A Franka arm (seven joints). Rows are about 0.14 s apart.
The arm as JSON. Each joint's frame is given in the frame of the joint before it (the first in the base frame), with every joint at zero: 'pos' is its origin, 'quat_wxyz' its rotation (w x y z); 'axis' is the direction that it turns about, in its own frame. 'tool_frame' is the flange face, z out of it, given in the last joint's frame.
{
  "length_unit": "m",
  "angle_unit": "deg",
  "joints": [
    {
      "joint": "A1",
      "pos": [
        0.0,
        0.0,
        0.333
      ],
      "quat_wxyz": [
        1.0,
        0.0,
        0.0,
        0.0
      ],
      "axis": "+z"
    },
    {
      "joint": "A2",
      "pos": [
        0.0,
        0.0,
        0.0
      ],
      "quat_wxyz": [
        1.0,
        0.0,
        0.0,
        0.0
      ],
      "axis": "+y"
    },
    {
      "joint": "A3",
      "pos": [
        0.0,
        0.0,
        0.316
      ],
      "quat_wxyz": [
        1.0,
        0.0,
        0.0,
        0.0
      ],
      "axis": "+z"
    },
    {
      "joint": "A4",
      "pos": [
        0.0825,
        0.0,
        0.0
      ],
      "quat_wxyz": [
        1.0,
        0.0,
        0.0,
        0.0
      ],
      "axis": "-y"
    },
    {
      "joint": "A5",
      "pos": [
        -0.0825,
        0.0,
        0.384
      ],
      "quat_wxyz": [
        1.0,
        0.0,
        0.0,
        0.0
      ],
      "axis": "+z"
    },
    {
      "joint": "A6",
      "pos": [
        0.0,
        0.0,
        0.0
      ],
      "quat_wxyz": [
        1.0,
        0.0,
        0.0,
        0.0
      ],
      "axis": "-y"
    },
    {
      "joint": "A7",
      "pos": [
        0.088,
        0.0,
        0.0
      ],
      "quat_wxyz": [
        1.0,
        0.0,
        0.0,
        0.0
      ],
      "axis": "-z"
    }
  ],
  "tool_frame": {
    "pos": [
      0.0,
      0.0,
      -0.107
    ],
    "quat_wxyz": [
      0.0,
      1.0,
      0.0,
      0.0
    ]
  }
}
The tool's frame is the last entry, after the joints.
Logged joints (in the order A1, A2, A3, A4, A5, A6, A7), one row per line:
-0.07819, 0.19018, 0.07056, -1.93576, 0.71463, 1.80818, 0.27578
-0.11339, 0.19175, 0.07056, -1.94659, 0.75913, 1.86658, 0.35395
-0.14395, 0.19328, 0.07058, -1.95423, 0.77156, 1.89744, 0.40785
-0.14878, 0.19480, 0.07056, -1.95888, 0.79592, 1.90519, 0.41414
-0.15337, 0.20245, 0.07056, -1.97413, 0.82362, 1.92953, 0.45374
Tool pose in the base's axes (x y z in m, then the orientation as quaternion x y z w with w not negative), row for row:
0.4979, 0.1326, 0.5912, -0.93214, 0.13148, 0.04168, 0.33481
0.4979, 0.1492, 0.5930, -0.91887, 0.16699, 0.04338, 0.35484
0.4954, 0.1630, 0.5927, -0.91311, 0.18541, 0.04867, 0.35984
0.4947, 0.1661, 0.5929, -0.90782, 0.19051, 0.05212, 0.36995
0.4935, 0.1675, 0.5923, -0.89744, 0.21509, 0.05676, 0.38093
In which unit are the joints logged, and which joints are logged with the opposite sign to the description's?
The joints are logged in radians. Opposite sign: A1, A2.
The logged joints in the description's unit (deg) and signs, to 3 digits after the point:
4.480, -10.897, 4.043, -110.911, 40.945, 103.601, 15.801
6.497, -10.986, 4.043, -111.531, 43.495, 106.947, 20.280
8.248, -11.074, 4.044, -111.969, 44.207, 108.715, 23.368
8.524, -11.161, 4.043, -112.236, 45.603, 109.159, 23.728
8.787, -11.600, 4.043, -113.109, 47.190, 110.554, 25.997

